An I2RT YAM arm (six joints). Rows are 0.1 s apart.
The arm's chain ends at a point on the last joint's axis. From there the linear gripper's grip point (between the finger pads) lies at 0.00 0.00 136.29 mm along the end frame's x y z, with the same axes.
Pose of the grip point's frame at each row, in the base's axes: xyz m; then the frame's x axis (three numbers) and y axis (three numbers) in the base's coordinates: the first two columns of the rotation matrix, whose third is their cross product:
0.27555 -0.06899 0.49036 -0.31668 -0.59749 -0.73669 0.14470 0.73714 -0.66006
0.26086 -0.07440 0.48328 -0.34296 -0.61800 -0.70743 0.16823 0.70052 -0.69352
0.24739 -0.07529 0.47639 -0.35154 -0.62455 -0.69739 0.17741 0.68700 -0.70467
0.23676 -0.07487 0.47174 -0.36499 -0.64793 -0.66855 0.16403 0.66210 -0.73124
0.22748 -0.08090 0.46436 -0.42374 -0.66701 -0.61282 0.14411 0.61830 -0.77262
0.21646 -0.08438 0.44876 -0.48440 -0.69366 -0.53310 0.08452 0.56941 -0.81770
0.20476 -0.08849 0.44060 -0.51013 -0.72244 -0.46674 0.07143 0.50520 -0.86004
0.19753 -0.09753 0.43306 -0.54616 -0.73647 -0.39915 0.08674 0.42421 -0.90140
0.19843 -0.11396 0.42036 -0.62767 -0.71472 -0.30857 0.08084 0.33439 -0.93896
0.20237 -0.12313 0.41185 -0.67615 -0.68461 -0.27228 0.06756 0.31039 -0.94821
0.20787 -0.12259 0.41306 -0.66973 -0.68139 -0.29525 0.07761 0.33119 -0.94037
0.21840 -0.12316 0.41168 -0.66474 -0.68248 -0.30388 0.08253 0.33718 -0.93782
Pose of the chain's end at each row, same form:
0.14779 -0.02597 0.51039 -0.31668 -0.59749 -0.73669 0.14470 0.73714 -0.66006
0.13491 -0.02576 0.50185 -0.34296 -0.61800 -0.70743 0.16823 0.70052 -0.69352
0.12211 -0.02467 0.49420 -0.35154 -0.62455 -0.69739 0.17741 0.68700 -0.70467
0.11186 -0.02355 0.49019 -0.36499 -0.64793 -0.66855 0.16403 0.66210 -0.73124
0.10560 -0.02424 0.48697 -0.42374 -0.66701 -0.61282 0.14411 0.61830 -0.77262
0.09778 -0.02426 0.47836 -0.48440 -0.69366 -0.53310 0.08452 0.56941 -0.81770
0.08794 -0.02415 0.46869 -0.51013 -0.72244 -0.46674 0.07143 0.50520 -0.86004
0.08398 -0.02571 0.45593 -0.54616 -0.73647 -0.39915 0.08674 0.42421 -0.90140
0.09290 -0.03024 0.44109 -0.62767 -0.71472 -0.30857 0.08084 0.33439 -0.93896
0.10238 -0.03324 0.43415 -0.67615 -0.68461 -0.27228 0.06756 0.31039 -0.94821
0.10721 -0.03363 0.43608 -0.66973 -0.68139 -0.29525 0.07761 0.33119 -0.94037
0.11720 -0.03478 0.43455 -0.66474 -0.68248 -0.30388 0.08253 0.33718 -0.93782

